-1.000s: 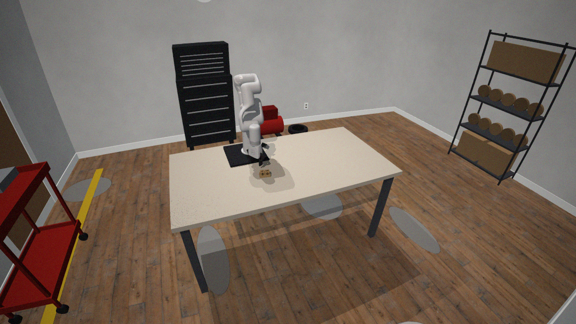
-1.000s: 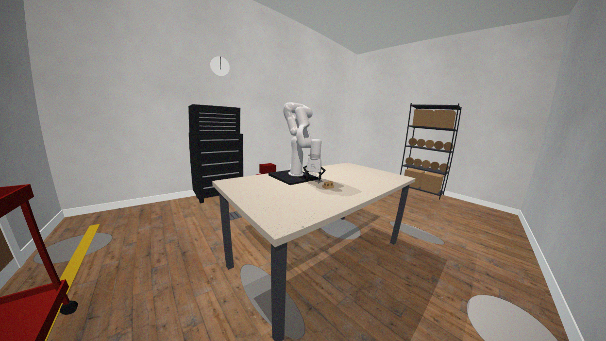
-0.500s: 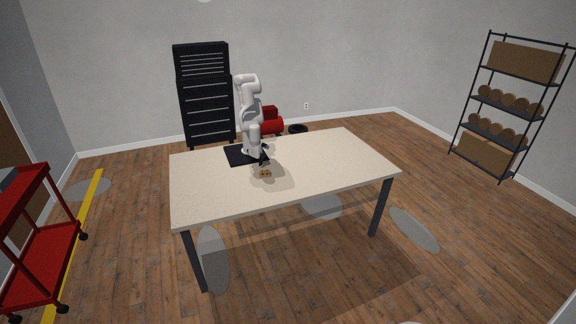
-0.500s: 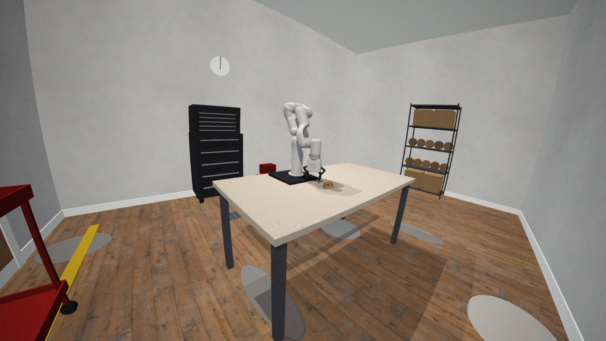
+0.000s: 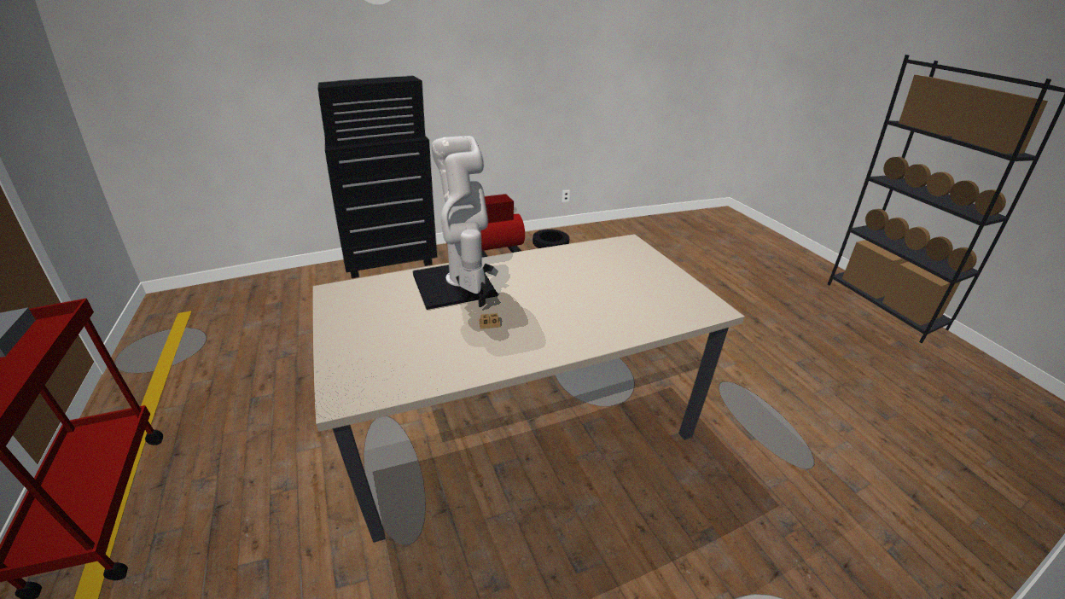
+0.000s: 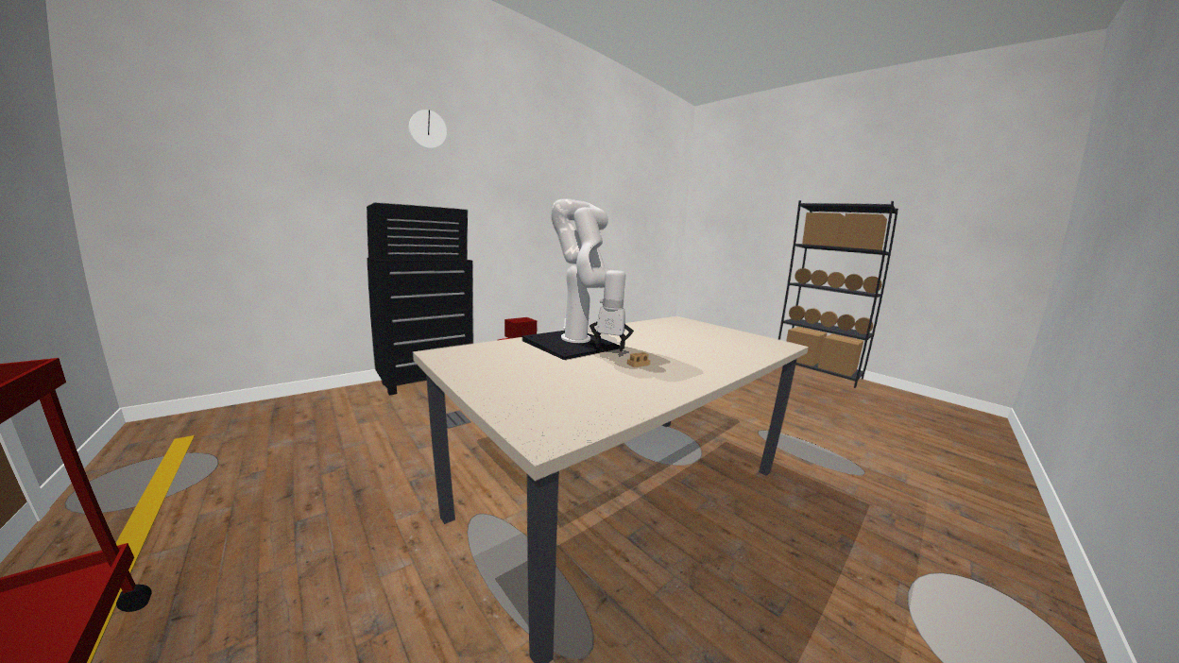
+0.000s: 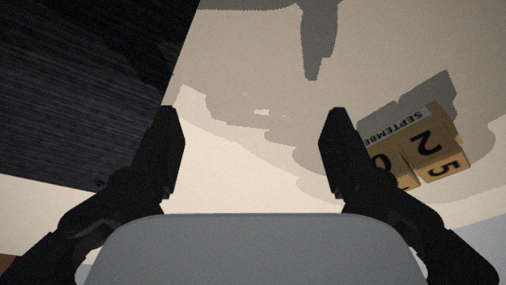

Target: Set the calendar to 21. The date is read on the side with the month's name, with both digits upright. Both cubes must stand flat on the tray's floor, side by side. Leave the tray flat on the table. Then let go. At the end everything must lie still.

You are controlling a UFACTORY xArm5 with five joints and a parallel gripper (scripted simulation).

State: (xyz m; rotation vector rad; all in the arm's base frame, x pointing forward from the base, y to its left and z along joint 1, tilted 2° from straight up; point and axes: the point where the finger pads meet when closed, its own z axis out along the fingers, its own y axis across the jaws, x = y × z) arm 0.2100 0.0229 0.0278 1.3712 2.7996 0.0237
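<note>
The wooden digit cube is 12 cm ahead of my hand, 2 cm to the left of it and 1 cm below it. Also, from my hand: wooden tray: 12 cm ahead, 4 cm to the left, 3 cm below.
</note>
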